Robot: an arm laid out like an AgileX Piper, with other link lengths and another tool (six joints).
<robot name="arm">
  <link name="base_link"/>
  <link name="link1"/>
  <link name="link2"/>
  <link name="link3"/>
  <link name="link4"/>
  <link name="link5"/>
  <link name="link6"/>
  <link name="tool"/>
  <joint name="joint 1" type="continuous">
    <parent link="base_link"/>
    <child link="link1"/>
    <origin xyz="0 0 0.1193"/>
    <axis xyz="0 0 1"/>
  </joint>
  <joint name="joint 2" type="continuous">
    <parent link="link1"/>
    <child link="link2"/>
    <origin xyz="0 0 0"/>
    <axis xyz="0 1 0"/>
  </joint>
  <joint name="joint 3" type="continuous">
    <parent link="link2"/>
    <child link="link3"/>
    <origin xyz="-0.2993 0 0.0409"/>
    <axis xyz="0 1 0"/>
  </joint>
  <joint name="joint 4" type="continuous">
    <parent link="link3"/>
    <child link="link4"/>
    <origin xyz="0.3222 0 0.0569"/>
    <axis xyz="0.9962 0 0.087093"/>
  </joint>
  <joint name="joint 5" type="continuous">
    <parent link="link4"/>
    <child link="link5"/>
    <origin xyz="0 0 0"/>
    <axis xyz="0 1 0"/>
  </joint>
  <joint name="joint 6" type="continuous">
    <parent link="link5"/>
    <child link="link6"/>
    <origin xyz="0.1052 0 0.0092"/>
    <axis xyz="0.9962 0 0.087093"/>
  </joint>
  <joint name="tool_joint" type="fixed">
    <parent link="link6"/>
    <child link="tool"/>
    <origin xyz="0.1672 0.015 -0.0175" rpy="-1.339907 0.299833 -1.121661"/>
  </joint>
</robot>
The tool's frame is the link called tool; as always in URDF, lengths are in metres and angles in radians. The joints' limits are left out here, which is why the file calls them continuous.
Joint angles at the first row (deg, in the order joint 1, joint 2, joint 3, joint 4, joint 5, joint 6):
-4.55, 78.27, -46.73, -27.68, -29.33, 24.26
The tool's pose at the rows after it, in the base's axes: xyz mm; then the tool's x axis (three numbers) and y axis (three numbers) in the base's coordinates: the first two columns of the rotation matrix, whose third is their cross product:
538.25 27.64 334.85 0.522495 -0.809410 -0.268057 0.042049 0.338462 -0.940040
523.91 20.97 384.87 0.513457 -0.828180 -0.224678 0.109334 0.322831 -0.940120
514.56 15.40 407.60 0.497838 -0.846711 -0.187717 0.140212 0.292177 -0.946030
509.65 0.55 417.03 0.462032 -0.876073 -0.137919 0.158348 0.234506 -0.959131
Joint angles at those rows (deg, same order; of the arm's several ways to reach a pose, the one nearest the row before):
-4.55, 73.12, -49.87, -27.86, -26.26, 24.74
-4.55, 68.79, -52.41, -27.91, -22.51, 24.71
-4.55, 66.50, -53.67, -27.86, -19.96, 23.26
-5.62, 65.31, -54.38, -27.86, -18.06, 20.25

